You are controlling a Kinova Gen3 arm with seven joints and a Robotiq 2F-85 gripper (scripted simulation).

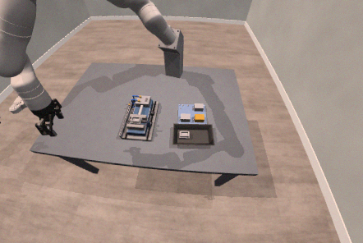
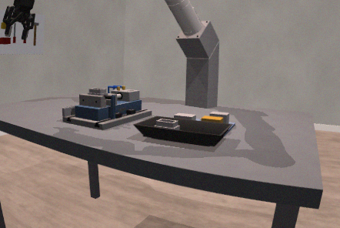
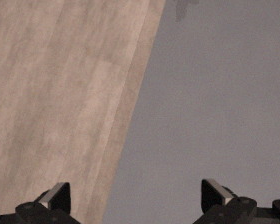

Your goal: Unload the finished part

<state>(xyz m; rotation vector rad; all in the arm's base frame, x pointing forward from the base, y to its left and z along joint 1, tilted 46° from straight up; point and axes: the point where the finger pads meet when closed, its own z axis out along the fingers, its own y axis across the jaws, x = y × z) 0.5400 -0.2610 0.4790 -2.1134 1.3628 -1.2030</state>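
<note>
Right now the white screw rod is 31 cm behind my hand, 22 cm below it and 20 cm to the left of it. From my hand the other things lie so: blue pallet 52 cm to the left, 41 cm behind, 30 cm below; orange block 57 cm to the left, 38 cm behind, 28 cm below; vise 29 cm behind, 26 cm below, 21 cm to the left.
</note>
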